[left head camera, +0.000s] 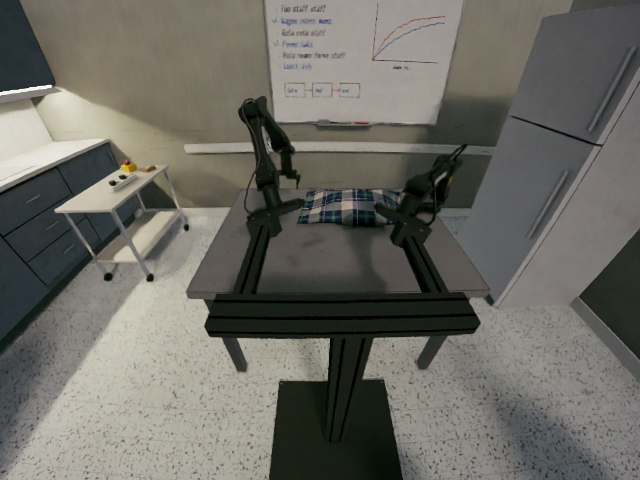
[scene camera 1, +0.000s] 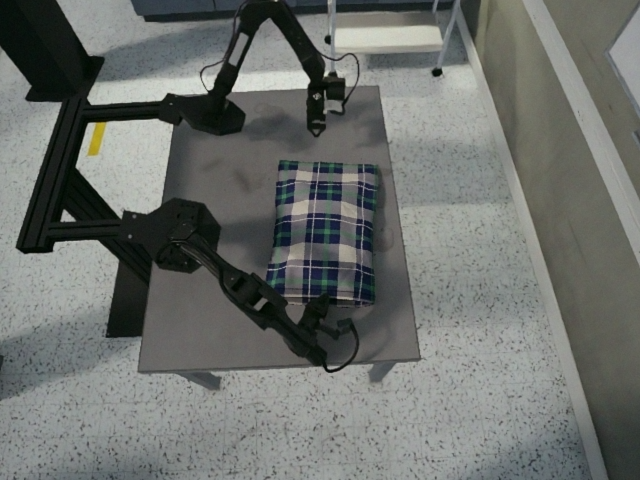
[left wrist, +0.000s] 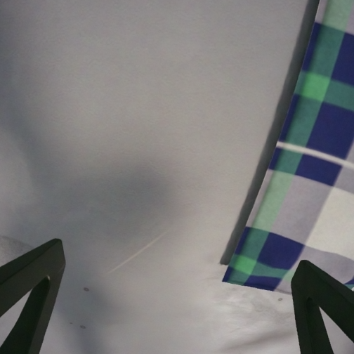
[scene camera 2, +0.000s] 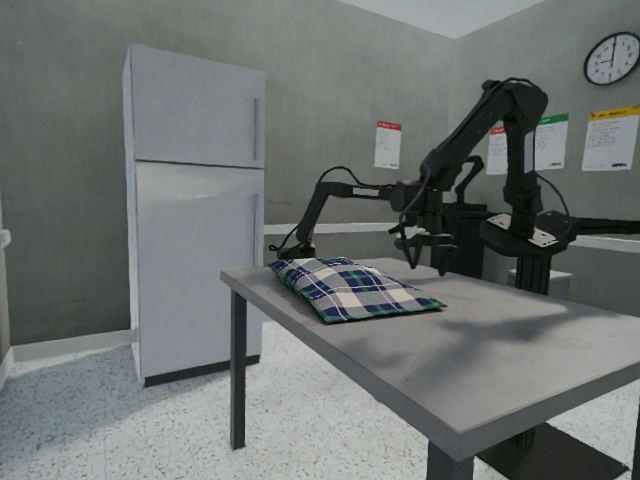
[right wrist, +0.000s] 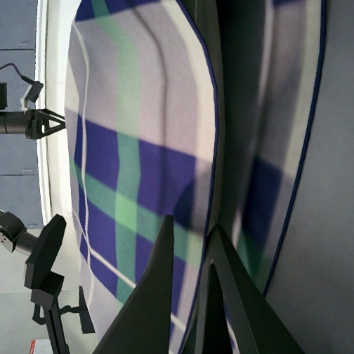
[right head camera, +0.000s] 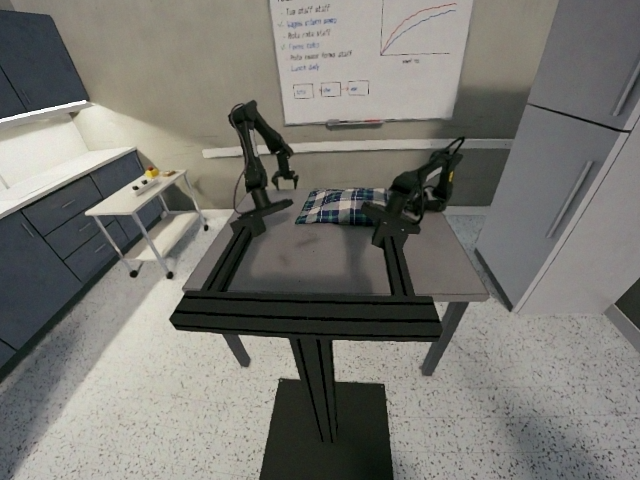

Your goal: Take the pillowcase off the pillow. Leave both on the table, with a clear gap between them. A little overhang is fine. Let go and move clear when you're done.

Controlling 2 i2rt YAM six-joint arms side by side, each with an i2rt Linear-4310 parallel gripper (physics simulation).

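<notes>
The plaid blue, green and white pillowcase [left head camera: 336, 206] [right head camera: 333, 209] [scene camera 1: 325, 227] [scene camera 2: 356, 289] [left wrist: 320, 200] lies flat on the table, bulging over the pillow, which is hidden inside. Its open end faces my right gripper; in the right wrist view, the pillowcase [right wrist: 125, 215] has a dark mouth between its upper and lower hems. My right gripper [right wrist: 190, 226] [scene camera 1: 323, 296] has its fingers narrowly apart, with the upper hem passing between them, one finger outside and one at the mouth. My left gripper [right head camera: 285, 184] [scene camera 1: 316, 133] [scene camera 2: 428, 271] [left wrist: 180, 264] is wide open and empty above the table, beyond the other end.
The grey table [scene camera 1: 222, 330] [scene camera 2: 516, 361] has a wall behind it in the head views. A fridge [left head camera: 532, 170] [scene camera 2: 199, 206] and a white cart [left head camera: 98, 196] [right head camera: 126, 201] stand off to the sides.
</notes>
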